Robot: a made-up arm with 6 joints. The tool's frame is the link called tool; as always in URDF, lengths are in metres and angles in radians.
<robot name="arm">
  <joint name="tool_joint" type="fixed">
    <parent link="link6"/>
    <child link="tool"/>
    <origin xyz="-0.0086 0.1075 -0.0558" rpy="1.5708 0 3.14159"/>
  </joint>
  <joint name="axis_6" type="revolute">
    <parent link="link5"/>
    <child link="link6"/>
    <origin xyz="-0.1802 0.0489 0.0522" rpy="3.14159 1.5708 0"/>
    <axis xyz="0 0 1"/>
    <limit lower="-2.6" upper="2.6" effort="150" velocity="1.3"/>
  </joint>
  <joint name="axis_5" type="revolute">
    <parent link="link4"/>
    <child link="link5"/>
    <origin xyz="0.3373 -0.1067 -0.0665" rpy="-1.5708 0 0"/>
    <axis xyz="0 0 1"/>
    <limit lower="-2.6" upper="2.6" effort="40" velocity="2.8"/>
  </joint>
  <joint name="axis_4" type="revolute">
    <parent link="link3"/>
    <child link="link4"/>
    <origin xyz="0.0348 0.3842 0.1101" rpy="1.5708 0 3.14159"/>
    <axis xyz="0 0 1"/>
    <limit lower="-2.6" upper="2.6" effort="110" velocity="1.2"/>
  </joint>
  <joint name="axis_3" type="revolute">
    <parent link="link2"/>
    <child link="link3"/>
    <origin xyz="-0.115 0.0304 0.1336" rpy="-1.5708 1.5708 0"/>
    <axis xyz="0 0 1"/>
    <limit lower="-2.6" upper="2.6" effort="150" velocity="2.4"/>
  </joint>
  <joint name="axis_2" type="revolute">
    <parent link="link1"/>
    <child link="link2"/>
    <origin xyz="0.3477 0.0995 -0.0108" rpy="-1.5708 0 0"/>
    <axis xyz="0 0 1"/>
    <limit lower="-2.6" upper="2.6" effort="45" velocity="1.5"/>
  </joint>
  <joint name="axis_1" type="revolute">
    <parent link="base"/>
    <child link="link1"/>
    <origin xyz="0 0 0.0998" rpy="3.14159 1.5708 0"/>
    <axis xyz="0 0 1"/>
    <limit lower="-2.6" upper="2.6" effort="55" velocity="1.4"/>
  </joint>
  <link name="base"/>
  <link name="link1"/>
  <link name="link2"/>
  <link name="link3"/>
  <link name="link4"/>
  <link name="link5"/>
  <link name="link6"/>
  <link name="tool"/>
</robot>
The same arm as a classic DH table. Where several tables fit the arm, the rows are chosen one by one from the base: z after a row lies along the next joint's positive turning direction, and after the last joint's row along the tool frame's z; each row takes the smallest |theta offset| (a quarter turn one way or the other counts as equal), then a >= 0, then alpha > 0; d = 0 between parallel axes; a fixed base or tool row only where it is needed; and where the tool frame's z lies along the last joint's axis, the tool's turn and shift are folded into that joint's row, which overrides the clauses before.
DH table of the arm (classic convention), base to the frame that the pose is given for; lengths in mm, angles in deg. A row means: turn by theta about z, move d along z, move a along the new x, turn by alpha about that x. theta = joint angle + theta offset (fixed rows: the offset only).
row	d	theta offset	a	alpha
base (fixed)	99.8	-90	0	90
axis_1	-10.8	-90	347.7	-90
axis_2	233.1	0	-115	-90
axis_3	140.5	90	34.8	-90
axis_4	317.7	0	-337.3	90
axis_5	-54.5	-90	48.9	-90
axis_6	124.4	-90	8.6	90
tool (fixed)	107.5	0	0	0
Joint limits (deg, base to tool): -148.97..148.97 -148.97..148.97 -148.97..148.97 -148.97..148.97 -148.97..148.97 -148.97..148.97

